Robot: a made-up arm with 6 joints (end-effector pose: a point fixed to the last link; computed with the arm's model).
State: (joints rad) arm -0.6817 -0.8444 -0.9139 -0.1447 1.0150 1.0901
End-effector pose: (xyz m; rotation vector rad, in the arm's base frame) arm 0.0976 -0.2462 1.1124 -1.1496 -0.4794 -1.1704
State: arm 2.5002 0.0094 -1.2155 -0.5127 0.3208 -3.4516
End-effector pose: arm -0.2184 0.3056 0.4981 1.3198 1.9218 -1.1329
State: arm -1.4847 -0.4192 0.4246 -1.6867 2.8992 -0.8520
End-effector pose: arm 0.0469 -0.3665 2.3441 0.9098 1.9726 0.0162
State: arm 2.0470 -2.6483 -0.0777 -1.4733 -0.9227 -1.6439
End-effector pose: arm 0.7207 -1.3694 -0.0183 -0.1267 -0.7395 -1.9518
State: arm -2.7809 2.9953 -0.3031 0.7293 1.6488 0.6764
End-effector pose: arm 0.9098 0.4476 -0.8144 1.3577 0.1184 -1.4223
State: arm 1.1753 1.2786 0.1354 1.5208 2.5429 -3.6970
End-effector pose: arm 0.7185 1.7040 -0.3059 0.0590 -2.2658 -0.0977
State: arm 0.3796 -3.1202 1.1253 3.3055 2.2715 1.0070
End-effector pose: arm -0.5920 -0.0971 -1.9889 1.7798 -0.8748 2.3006
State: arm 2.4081 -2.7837 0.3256 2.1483 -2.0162 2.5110
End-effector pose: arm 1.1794 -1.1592 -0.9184 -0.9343 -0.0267 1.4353
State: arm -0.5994 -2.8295 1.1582 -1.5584 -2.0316 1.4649
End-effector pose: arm -1.0641 0.7251 -1.6769 2.4299 0.6691 0.7075
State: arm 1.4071 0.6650 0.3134 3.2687 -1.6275 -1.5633
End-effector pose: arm 0.1837 1.9094 0.9444 -0.3561 -1.6560 0.1271
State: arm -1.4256 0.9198 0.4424 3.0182 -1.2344 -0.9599
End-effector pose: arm 0.4319 -2.0552 0.6034 -2.0203 1.2490 -1.6547
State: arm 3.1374 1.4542 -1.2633 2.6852 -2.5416 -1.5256
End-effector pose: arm -0.2116 -0.1167 -0.0368 -0.4385 -2.6046 1.6417
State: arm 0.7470 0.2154 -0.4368 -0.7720 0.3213 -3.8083
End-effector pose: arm 0.9237 0.7274 0.8175 -1.8580 -0.1757 0.7238
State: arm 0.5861 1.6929 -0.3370 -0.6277 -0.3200 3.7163
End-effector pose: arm 0.6240 0.2870 -0.8377 1.0887 0.4035 -2.5351
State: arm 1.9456 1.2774 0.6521 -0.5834 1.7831 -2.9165
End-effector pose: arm -0.6898 2.0520 -0.0282 -1.8214 -1.2190 -0.6689
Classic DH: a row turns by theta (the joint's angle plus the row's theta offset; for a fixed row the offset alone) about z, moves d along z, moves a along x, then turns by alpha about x. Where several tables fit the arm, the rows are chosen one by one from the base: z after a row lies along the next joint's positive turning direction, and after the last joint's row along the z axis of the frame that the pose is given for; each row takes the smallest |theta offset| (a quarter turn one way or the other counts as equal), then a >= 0, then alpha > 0; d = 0 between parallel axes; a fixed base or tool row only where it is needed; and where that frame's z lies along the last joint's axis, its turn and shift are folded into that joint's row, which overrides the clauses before.
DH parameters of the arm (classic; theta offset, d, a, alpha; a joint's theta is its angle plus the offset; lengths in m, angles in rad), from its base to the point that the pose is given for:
joint 1: 0 0.359 0 -1.5708
joint 2: -1.5708 0 1.288 3.1416
joint 3: 0 0 0 -1.5708
joint 4: 0 -1.198 0 1.5708
joint 5: 0 0.131 0 -1.5708
joint 6: 1.5708 0 0 1.5708
tool (fixed): -1.5708 0 0 0

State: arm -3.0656 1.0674 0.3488 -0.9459 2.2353 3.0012
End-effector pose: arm -1.9602 -0.0724 0.1117 -0.8781 -1.4988 0.2562
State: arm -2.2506 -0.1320 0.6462 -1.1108 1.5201 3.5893
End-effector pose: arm -0.5268 -0.5592 2.3932 -0.3194 -1.3692 1.6418
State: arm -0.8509 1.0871 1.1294 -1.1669 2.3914 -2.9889
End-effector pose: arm 1.5056 -1.7950 0.8883 0.1267 -1.8611 2.1870
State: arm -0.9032 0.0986 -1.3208 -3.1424 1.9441 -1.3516
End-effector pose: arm 0.2933 -0.1604 0.4565 0.9380 1.4008 1.9551
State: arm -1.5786 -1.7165 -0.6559 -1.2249 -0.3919 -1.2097
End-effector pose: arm -0.0399 0.5821 1.1572 1.2850 -1.3075 0.1176
